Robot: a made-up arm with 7 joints.
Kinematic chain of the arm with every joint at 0, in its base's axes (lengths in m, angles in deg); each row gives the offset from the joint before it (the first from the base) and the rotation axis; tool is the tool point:
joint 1: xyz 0 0 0.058 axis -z
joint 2: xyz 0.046 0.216 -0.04 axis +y
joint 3: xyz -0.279 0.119 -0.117 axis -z
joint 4: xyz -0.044 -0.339 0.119 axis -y
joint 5: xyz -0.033 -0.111 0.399 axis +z
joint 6: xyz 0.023 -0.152 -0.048 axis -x
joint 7: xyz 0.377 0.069 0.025 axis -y
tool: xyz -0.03 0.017 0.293
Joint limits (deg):
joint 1: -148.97..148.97
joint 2: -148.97..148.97
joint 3: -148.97..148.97
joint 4: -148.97..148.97
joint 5: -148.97..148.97
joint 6: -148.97..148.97
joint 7: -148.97..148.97
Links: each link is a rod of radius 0.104 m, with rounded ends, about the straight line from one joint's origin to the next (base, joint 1, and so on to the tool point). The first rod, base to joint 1, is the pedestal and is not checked.
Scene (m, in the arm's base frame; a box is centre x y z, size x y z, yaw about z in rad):
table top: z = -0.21
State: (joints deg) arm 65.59 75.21 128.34 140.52 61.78 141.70 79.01
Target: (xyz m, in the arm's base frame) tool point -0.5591 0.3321 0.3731
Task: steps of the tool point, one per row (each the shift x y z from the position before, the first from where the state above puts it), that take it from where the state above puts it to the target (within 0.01 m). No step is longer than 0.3 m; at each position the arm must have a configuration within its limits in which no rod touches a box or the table.
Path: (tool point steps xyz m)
1: -0.2128 0.1661 0.0447
2: -0.2538 0.0911 0.0253
3: -0.2653 0.0057 0.0051
4: -0.2459 -0.0777 -0.0147
5: -0.1989 -0.1478 -0.0332
6: -0.1312 -0.1954 -0.0495

